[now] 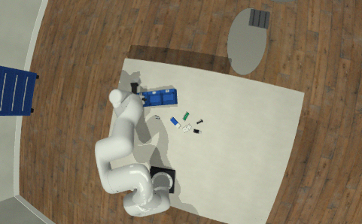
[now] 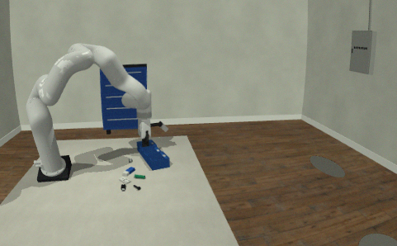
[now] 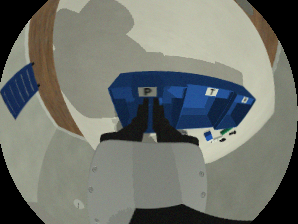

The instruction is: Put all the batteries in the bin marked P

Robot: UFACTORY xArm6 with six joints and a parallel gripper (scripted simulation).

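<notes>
My gripper is now 90 mm past the green battery, 260 mm to the left of it and 30 mm above it. Round my hand: grey piece 100 mm behind, 100 mm to the right, 30 mm below; then blue-and-white cylinder 130 mm behind, 210 mm to the right, 30 mm below; then blue bin 10 mm ahead, 80 mm to the right, 10 mm below.
</notes>
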